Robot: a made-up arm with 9 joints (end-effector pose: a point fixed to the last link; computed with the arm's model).
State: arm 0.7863 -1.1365 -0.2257 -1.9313 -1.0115 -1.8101 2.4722 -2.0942 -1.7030
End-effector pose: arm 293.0 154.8 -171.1 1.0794 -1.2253 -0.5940
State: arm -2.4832 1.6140 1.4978 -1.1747 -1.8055 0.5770 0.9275 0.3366 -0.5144
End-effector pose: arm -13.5 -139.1 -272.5 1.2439 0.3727 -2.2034
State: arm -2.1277 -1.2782 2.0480 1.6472 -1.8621 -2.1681 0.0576 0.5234 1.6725
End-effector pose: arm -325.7 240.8 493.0 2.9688 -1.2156 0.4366
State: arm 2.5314 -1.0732 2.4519 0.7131 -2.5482 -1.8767 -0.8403 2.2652 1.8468
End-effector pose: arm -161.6 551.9 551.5 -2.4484 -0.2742 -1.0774
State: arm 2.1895 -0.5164 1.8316 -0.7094 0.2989 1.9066 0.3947 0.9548 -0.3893
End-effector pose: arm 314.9 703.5 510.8 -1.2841 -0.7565 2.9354
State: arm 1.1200 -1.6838 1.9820 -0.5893 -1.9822 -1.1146 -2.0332 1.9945 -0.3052
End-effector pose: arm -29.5 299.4 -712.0 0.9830 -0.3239 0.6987
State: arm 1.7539 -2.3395 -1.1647 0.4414 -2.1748 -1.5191 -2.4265 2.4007 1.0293
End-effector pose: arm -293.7 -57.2 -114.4 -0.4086 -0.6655 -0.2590
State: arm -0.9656 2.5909 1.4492 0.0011 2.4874 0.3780 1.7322 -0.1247 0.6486
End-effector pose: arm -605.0 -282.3 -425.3 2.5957 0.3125 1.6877
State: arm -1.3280 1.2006 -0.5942 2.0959 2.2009 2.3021 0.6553 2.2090 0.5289
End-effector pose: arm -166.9 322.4 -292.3 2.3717 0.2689 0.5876
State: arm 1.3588 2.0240 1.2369 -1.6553 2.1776 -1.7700 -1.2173 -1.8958 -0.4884
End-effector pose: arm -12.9 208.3 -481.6 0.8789 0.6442 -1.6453
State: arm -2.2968 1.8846 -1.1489 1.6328 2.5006 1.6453 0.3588 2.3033 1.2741
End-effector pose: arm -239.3 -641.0 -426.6 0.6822 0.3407 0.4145
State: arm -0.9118 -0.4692 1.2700 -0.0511 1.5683 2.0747 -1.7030 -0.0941 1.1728
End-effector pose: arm -234.7 -65.3 -111.3 3.0896 -0.3509 0.6936
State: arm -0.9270 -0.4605 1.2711 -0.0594 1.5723 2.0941 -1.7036 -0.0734 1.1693
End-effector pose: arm -247.5 -81.6 -101.2 3.0991 -0.3416 0.7275
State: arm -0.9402 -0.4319 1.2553 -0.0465 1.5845 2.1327 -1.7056 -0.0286 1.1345
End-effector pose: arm -272.0 -116.2 -93.6 3.1049 -0.3337 0.8179
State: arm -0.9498 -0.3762 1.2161 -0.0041 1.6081 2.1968 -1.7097 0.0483 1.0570
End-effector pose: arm -306.7 -181.3 -88.8 3.1073 -0.3271 0.9857
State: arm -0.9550 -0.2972 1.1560 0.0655 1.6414 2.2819 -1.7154 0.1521 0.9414
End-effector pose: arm -337.5 -282.3 -85.9 3.1085 -0.3218 1.2241
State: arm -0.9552 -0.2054 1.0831 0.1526 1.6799 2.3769 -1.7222 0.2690 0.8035
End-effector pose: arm -343.6 -411.4 -82.8 3.1125 -0.3187 1.5058
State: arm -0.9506 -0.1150 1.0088 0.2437 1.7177 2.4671 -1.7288 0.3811 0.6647
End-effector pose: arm -313.7 -543.3 -79.3 3.1192 -0.3213 1.7894
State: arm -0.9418 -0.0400 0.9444 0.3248 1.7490 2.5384 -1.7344 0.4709 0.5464
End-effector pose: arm -259.5 -648.6 -78.4 3.1227 -0.3285 2.0309
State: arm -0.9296 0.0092 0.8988 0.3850 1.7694 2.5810 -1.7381 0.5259 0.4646
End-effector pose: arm -209.5 -711.3 -83.8 3.1158 -0.3333 2.1953
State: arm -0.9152 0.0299 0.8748 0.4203 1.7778 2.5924 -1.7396 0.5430 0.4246
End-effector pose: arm -186.0 -733.4 -96.7 3.0968 -0.3296 2.2695
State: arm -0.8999 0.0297 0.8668 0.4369 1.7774 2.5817 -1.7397 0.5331 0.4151
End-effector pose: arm -187.6 -728.9 -114.8 3.0701 -0.3190 2.2761
